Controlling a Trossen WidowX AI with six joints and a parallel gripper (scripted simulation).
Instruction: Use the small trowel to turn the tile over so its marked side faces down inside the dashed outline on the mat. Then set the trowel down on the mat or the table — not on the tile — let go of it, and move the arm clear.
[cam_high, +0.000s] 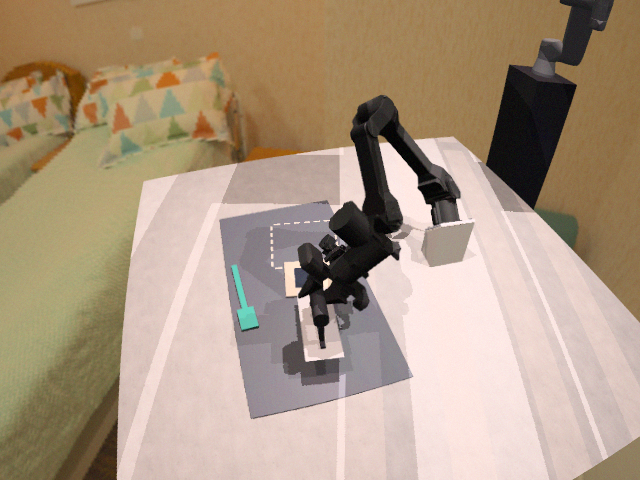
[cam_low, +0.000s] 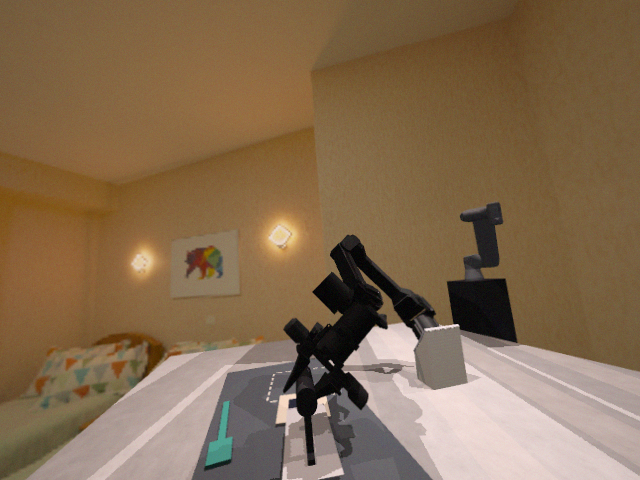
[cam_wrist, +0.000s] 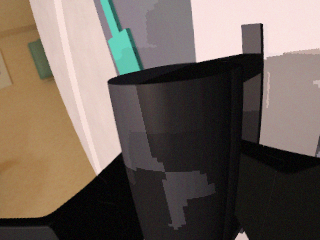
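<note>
The grey mat lies 130 mm to the right of my gripper tip and 110 mm below it. From my gripper tip the other things lie so: white-bladed tool 30 mm behind, 10 mm below; then tile 140 mm to the right, 90 mm below, 20 mm behind; then teal trowel 140 mm ahead, 90 mm to the right, 90 mm below.
</note>
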